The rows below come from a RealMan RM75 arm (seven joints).
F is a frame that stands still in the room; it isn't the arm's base.
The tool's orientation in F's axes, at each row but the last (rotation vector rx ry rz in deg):
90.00 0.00 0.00
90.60 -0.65 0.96
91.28 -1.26 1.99
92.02 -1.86 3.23
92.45 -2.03 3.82
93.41 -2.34 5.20
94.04 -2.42 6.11
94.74 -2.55 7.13
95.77 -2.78 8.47
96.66 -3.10 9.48
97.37 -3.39 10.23
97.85 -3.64 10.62
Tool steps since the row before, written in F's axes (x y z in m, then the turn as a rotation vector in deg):
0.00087 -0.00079 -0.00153 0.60 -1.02 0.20
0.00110 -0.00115 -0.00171 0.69 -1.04 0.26
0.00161 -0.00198 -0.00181 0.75 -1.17 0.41
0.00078 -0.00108 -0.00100 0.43 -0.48 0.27
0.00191 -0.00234 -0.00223 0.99 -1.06 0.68
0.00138 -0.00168 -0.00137 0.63 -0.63 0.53
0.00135 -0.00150 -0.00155 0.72 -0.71 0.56
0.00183 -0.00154 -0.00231 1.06 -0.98 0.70
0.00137 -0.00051 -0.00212 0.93 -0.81 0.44
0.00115 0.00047 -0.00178 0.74 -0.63 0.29
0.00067 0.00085 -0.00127 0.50 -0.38 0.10
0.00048 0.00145 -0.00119 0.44 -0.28 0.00
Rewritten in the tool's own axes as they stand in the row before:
0.00087 -0.00153 0.00079 0.60 0.20 1.02
0.00107 -0.00172 0.00117 0.69 0.26 1.04
0.00153 -0.00182 0.00203 0.76 0.41 1.17
0.00071 -0.00100 0.00113 0.44 0.26 0.48
0.00172 -0.00224 0.00247 1.01 0.66 1.05
0.00121 -0.00137 0.00180 0.65 0.51 0.62
0.00114 -0.00155 0.00166 0.74 0.54 0.70
0.00150 -0.00234 0.00182 1.08 0.67 0.98
0.00106 -0.00220 0.00081 0.93 0.41 0.82
0.00091 -0.00196 -0.00017 0.73 0.27 0.65
0.00052 -0.00146 -0.00062 0.48 0.08 0.40
0.00038 -0.00145 -0.00123 0.42 -0.02 0.31

